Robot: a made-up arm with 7 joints.
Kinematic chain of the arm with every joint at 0, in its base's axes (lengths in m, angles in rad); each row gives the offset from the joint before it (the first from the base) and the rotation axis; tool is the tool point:
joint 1: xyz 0 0 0.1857 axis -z
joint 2: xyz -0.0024 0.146 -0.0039 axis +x
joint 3: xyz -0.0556 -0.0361 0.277 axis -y
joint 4: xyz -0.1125 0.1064 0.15 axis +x
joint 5: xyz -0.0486 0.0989 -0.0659 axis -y
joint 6: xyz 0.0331 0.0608 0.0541 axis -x
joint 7: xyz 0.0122 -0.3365 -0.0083 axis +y
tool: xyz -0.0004 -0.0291 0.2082
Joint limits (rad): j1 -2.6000..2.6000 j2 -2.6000..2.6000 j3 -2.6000..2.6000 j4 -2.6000..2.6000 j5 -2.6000..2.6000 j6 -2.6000..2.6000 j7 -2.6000..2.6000
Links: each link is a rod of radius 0.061 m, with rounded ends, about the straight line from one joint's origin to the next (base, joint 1, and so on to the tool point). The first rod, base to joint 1, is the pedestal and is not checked.
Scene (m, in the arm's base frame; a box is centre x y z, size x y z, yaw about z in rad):
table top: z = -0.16
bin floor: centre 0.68 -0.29 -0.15 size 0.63 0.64 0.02 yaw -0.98
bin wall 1: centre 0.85 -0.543 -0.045 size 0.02 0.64 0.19 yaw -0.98
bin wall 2: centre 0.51 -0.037 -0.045 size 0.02 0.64 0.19 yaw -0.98
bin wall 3: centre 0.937 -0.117 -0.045 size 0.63 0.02 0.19 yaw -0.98
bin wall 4: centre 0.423 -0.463 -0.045 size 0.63 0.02 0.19 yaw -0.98
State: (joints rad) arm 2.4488 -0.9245 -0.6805 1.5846 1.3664 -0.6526 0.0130
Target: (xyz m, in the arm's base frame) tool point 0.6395 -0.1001 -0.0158
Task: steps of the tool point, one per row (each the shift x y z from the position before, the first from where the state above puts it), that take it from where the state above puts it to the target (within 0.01 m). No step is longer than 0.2 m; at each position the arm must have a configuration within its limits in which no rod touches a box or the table.
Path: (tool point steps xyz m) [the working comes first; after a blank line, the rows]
Joints at the target: 2.2172 -1.5098 -0.7108 1.9286 1.5421 -0.3402 -0.2535
Straight joint move there: clear.

1: 0.1153 0.0290 -0.1264
2: 0.0687 0.0551 -0.1686

